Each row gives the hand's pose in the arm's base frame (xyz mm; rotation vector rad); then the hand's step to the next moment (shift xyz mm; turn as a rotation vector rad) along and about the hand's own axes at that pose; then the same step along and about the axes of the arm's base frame.
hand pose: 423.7 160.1 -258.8 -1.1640 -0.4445 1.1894
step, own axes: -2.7 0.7 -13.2 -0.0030 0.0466 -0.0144
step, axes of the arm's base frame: 9.1 -8.5 -5.1 -0.0122 -0.0128 -0.0456
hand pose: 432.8 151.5 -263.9 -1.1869 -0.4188 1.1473
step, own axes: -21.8 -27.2 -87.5 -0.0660 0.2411 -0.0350
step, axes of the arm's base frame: 71.6 -61.1 -3.2 -0.1147 -0.0898 -0.2061
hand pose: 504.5 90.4 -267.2 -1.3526 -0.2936 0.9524
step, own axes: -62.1 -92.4 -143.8 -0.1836 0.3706 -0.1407
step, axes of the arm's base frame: 97.5 -137.0 69.2 -0.1673 -0.2571 -0.3110
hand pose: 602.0 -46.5 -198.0 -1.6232 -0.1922 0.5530
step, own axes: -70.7 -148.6 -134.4 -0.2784 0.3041 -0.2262
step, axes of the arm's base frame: 29.3 -129.5 165.8 -0.1973 -0.3653 -0.2209
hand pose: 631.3 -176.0 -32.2 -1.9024 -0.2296 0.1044
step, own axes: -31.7 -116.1 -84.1 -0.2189 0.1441 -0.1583
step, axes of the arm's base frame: -28.0 -46.9 136.3 -0.1690 -0.2385 -0.0909
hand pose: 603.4 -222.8 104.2 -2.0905 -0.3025 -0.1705
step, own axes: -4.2 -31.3 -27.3 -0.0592 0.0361 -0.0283
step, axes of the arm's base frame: -12.9 -8.7 38.7 -0.0465 -0.0506 -0.0296
